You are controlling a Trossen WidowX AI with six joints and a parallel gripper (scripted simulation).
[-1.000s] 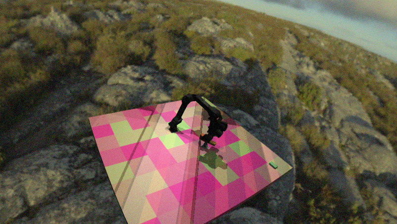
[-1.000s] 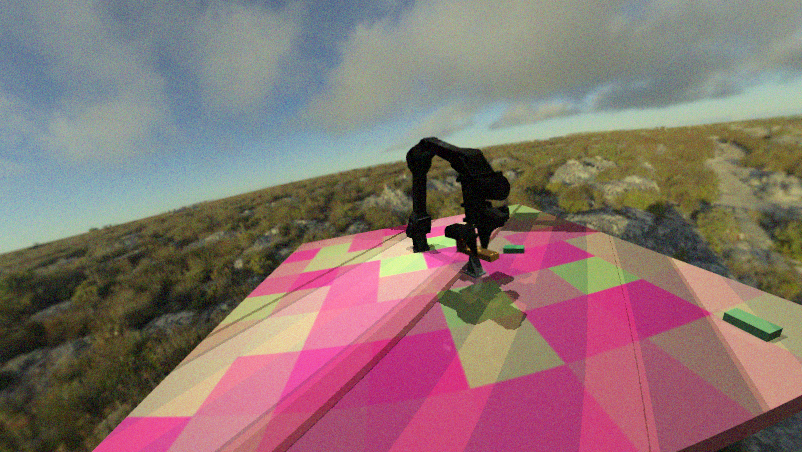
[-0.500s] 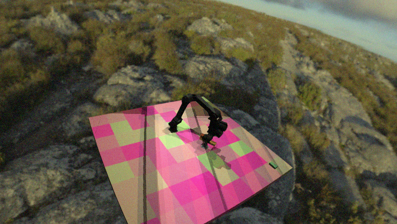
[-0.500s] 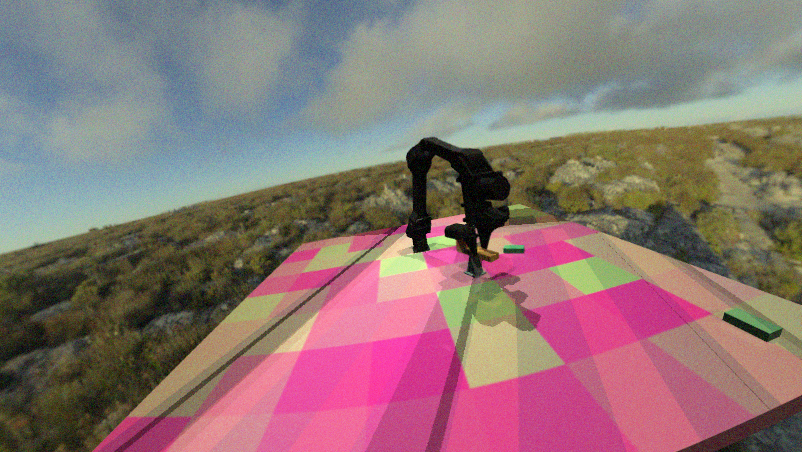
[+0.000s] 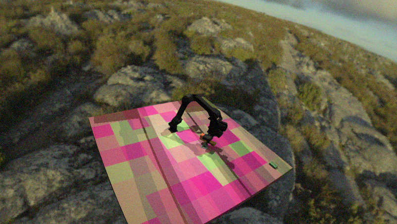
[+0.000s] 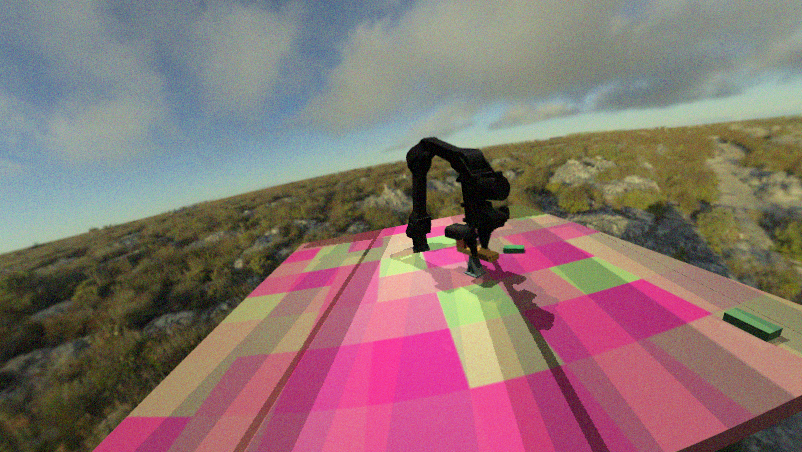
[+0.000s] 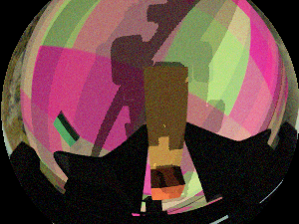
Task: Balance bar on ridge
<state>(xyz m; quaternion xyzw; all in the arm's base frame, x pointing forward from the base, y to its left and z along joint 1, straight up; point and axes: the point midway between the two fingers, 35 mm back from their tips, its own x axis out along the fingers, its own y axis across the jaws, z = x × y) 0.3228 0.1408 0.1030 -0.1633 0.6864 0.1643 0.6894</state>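
Now: gripper tip 30 mm past the bar, 20 mm to the left of it and 10 mm below it. Also, from my gripper tip: dark ridge 30 mm behind, 10 mm to the right, 40 mm below.
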